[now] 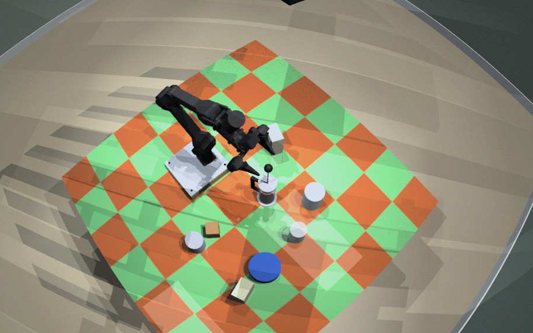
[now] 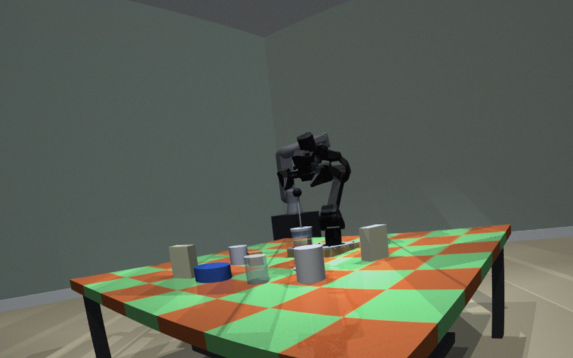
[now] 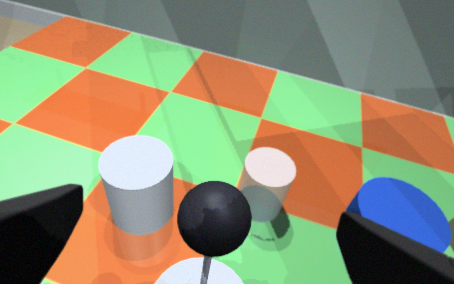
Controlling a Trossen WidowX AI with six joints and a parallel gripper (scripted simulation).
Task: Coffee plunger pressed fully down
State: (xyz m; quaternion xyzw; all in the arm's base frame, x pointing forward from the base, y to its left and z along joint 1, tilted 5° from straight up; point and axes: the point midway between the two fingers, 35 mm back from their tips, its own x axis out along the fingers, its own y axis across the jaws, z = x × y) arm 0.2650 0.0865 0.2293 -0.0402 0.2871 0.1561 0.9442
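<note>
Right now my gripper tip is 140 mm above the glass coffee press and 10 mm past it. From my gripper tip the other things lie so: blue disc 240 mm below, 240 mm ahead, 190 mm to the right; grey cylinder 340 mm to the right, 230 mm below.
</note>
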